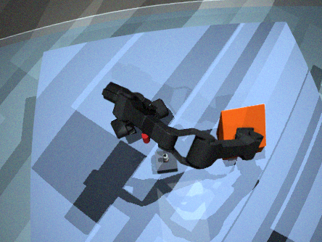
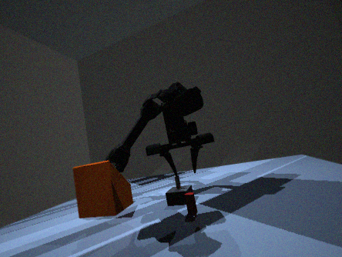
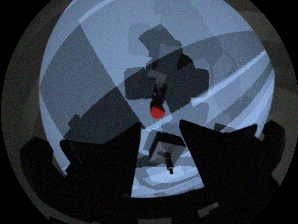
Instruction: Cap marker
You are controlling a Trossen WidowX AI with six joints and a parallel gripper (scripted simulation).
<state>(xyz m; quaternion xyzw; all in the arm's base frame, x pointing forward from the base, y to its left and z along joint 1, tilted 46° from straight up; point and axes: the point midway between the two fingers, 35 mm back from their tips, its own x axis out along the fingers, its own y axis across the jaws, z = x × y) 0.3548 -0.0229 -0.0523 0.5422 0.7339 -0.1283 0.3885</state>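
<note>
Now: gripper tip 8 cm above the red cap. From my gripper tip the other things lie so: dark grey holder block (8 cm behind, 10 cm to the left, 8 cm below).
</note>
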